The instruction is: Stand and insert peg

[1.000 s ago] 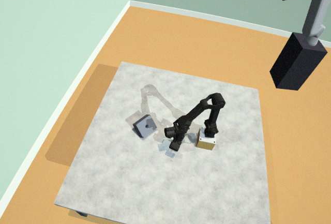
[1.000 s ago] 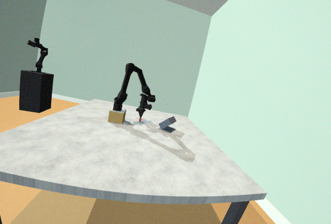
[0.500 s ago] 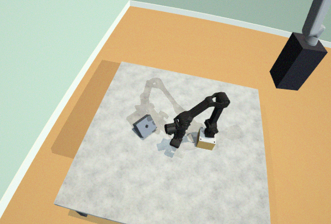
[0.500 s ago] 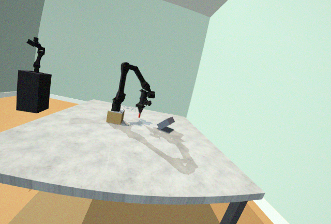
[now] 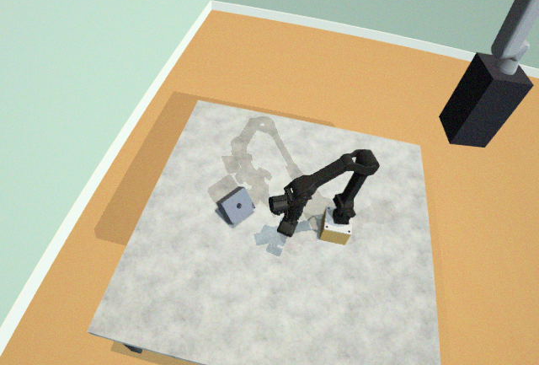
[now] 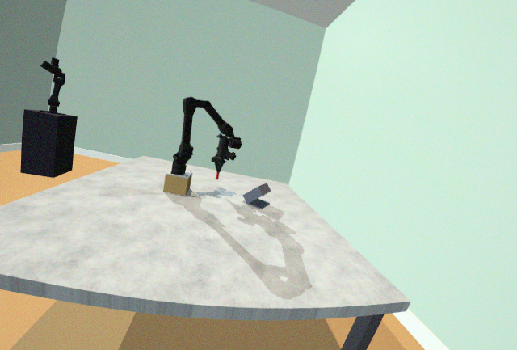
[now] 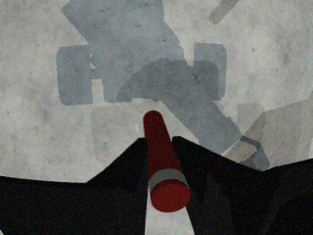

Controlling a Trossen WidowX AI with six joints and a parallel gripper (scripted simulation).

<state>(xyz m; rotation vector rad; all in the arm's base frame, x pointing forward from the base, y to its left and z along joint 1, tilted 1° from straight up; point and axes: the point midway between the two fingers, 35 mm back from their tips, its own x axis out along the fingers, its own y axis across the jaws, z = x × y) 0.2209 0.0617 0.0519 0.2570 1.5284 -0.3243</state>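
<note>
Right now my gripper tip is 230 mm short of the grey sloped panel, 110 mm to the left of it and 60 mm above it. Round my gripper tip: red peg (20 mm above).
</note>
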